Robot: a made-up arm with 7 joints. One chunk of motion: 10 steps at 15 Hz.
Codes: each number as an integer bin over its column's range. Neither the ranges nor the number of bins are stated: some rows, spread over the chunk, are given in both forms.
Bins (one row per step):
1: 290 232 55 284 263 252
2: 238 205 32 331 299 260
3: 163 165 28 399 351 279
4: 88 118 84 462 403 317
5: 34 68 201 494 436 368
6: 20 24 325 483 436 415
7: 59 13 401 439 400 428
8: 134 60 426 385 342 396
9: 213 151 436 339 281 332
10: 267 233 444 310 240 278
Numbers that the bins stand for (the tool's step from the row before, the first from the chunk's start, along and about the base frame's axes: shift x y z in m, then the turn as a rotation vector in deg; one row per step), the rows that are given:
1: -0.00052 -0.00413 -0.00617 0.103 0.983 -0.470
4: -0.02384 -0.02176 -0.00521 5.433 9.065 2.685
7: -0.02719 -0.03799 0.00534 4.744 8.892 8.072
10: -0.00317 -0.00398 0.00677 0.882 -0.345 0.792
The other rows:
2: -0.00652 -0.00831 -0.00694 1.511 3.061 -0.082
3: -0.01518 -0.01449 -0.00707 3.547 6.063 0.841
5: -0.03007 -0.02949 -0.00131 6.391 10.970 5.160
6: -0.03169 -0.03629 0.00281 6.062 10.970 7.441
8: -0.01853 -0.03072 0.00617 3.127 5.544 6.519
9: -0.00941 -0.01666 0.00650 1.750 2.022 3.413

